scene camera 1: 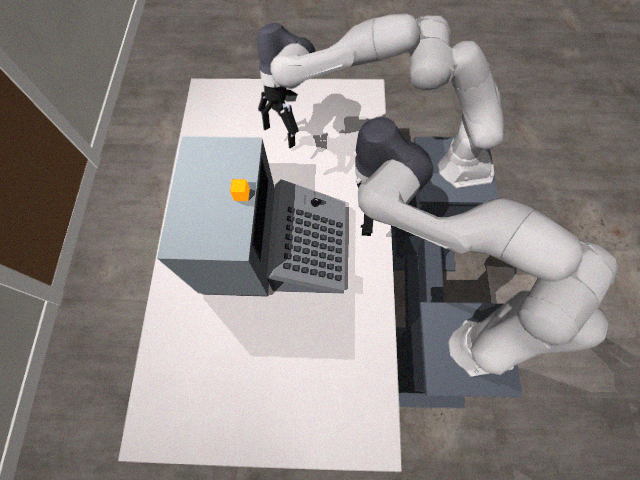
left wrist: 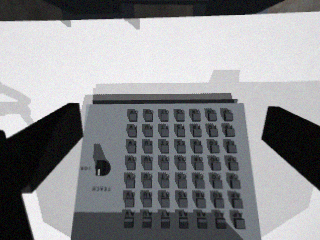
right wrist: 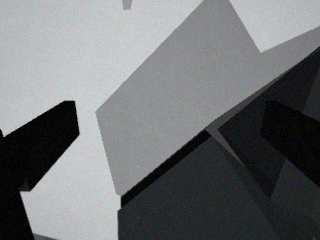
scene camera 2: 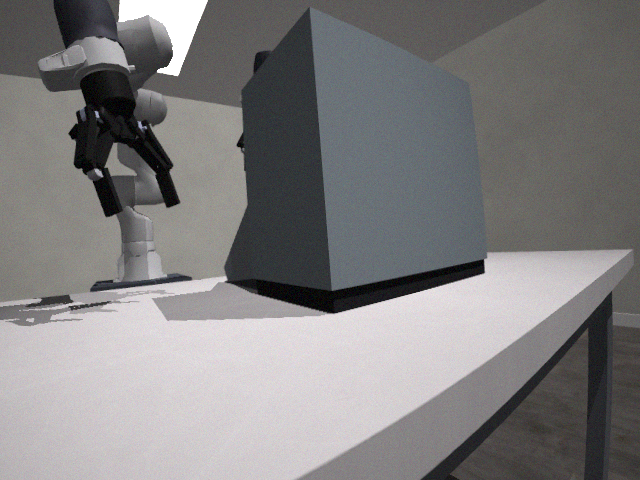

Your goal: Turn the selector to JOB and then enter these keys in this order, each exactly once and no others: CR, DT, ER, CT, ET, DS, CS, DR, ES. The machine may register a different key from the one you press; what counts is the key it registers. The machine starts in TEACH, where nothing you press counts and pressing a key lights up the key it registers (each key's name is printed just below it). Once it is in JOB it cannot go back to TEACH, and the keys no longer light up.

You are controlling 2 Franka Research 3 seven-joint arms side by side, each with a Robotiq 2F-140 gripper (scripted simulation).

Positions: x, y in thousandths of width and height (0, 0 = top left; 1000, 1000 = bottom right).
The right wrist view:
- my right gripper: 533, 494
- tall grey-blue cabinet: 633, 769
